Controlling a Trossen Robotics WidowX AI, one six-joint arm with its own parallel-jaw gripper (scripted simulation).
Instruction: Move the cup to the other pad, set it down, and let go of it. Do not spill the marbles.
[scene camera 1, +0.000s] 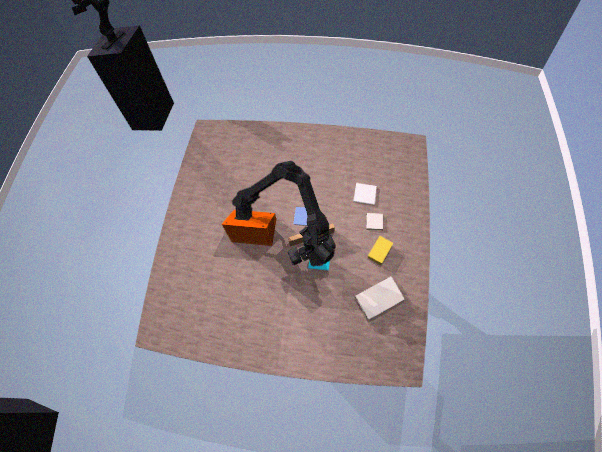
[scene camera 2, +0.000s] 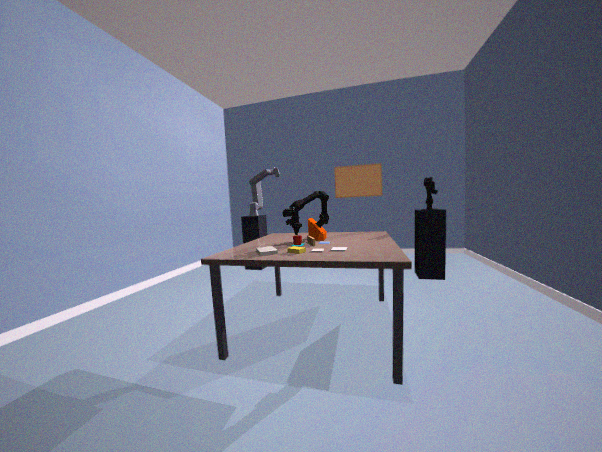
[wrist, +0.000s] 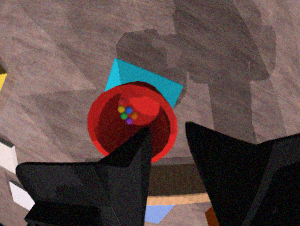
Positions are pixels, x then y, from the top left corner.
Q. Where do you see a wooden strip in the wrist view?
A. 169, 184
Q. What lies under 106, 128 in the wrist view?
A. A red cup.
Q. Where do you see my gripper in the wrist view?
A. At 167, 130
